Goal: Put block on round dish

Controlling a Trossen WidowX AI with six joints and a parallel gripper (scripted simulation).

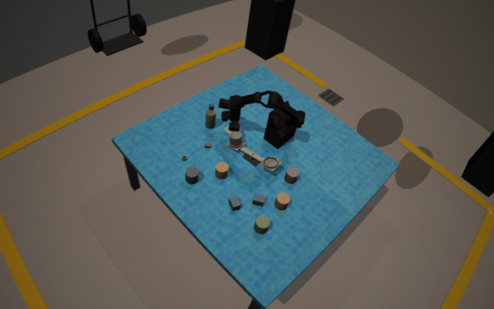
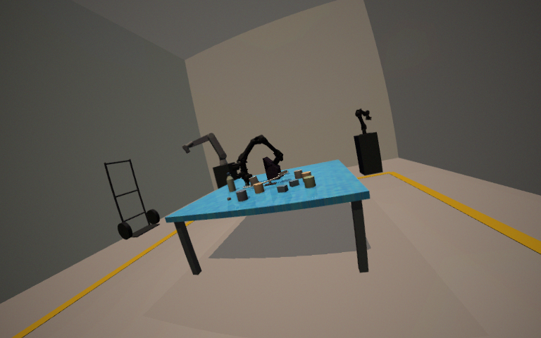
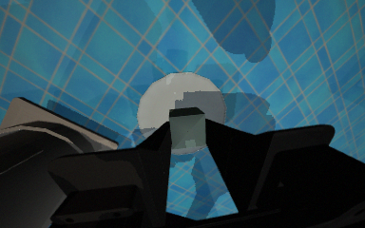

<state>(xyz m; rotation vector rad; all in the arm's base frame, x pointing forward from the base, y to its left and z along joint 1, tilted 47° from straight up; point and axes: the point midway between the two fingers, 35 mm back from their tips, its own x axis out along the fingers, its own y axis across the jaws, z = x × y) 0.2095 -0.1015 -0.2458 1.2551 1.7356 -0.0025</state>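
Right now the small pale green block is 1 cm above my gripper tip. From my gripper tip the other things lie so: dark grey cylinder (45 cm ahead, 12 cm to the left, 2 cm above); then pale round dish (1 cm below); then small balance (24 cm to the left, 8 cm ahead, 1 cm above).
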